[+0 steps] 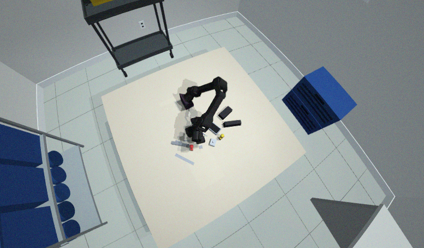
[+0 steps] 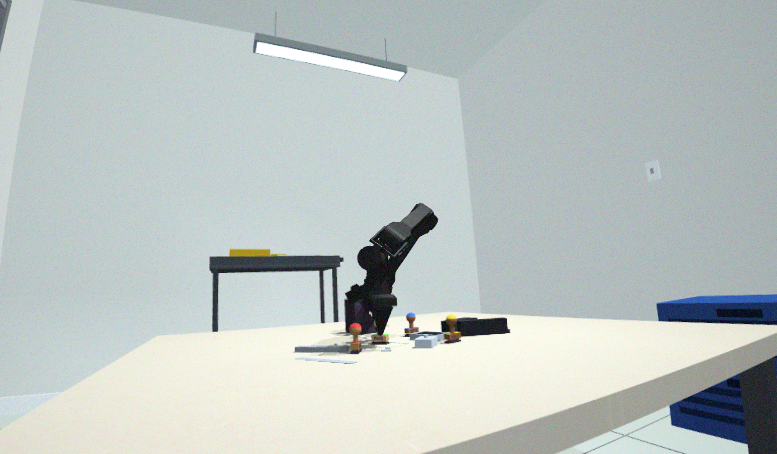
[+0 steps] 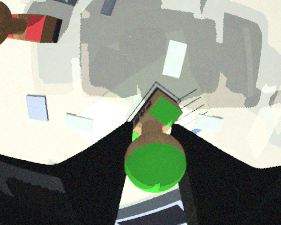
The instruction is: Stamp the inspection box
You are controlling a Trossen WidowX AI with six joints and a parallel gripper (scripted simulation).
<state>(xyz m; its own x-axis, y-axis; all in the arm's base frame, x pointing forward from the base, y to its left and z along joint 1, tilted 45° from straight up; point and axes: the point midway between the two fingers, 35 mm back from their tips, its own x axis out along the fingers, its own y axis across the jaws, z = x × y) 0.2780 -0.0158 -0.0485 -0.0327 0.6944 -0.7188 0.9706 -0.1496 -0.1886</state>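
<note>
My gripper tip is now 1 cm short of the white card, 1 cm to the right of it and 3 cm above it. The rest, counted from my gripper tip: ink pad 2 cm ahead, 13 cm to the left, 2 cm below; then red-knobbed stamp 7 cm ahead, 9 cm to the right; then small grey block 11 cm ahead, 7 cm to the left, 1 cm below.
</note>
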